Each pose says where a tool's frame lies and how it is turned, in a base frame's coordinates. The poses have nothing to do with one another.
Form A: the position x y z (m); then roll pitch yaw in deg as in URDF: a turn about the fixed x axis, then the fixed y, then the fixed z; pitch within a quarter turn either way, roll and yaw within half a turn.
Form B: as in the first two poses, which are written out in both.
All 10 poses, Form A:
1: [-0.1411, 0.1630, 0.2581, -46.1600, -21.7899, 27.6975]
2: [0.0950, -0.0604, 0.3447, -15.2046, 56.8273, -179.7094]
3: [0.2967, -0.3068, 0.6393, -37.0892, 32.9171, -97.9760]
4: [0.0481, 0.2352, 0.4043, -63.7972, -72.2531, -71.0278]
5: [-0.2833, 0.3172, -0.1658, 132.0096, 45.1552, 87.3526]
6: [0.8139, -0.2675, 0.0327, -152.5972, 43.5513, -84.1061]
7: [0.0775, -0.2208, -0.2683, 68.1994, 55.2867, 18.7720]
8: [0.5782, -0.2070, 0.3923, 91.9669, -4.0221, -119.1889]
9: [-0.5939, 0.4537, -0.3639, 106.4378, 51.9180, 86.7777]
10: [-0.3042, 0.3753, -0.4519, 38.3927, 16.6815, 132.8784]
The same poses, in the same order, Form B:
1: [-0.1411, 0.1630, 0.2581, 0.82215, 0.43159, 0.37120, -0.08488, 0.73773, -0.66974]
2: [0.0950, -0.0604, 0.3447, -0.54716, -0.00278, -0.83703, 0.22442, -0.96387, -0.14350]
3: [0.2967, -0.3068, 0.6393, -0.11648, -0.83134, -0.54343, 0.83545, 0.21386, -0.50624]
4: [0.0481, 0.2352, 0.4043, 0.09910, -0.28825, 0.95241, 0.69538, -0.66457, -0.27349]
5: [-0.2833, 0.3172, -0.1658, 0.03257, 0.70444, -0.70902, 0.69287, 0.49535, 0.52398]
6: [0.8139, -0.2675, 0.0327, 0.07442, -0.72093, -0.68900, -0.91566, 0.22427, -0.33356]
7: [0.0775, -0.2208, -0.2683, 0.53918, 0.18326, -0.82201, 0.60311, 0.59723, 0.52874]
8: [0.5782, -0.2070, 0.3923, -0.48649, -0.87087, 0.07014, 0.00422, 0.07794, 0.99695]
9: [-0.5939, 0.4537, -0.3639, 0.03467, 0.61581, -0.78713, 0.32496, 0.73786, 0.59158]
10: [-0.3042, 0.3753, -0.4519, -0.65181, 0.70196, -0.28705, -0.69565, -0.40268, 0.59491]
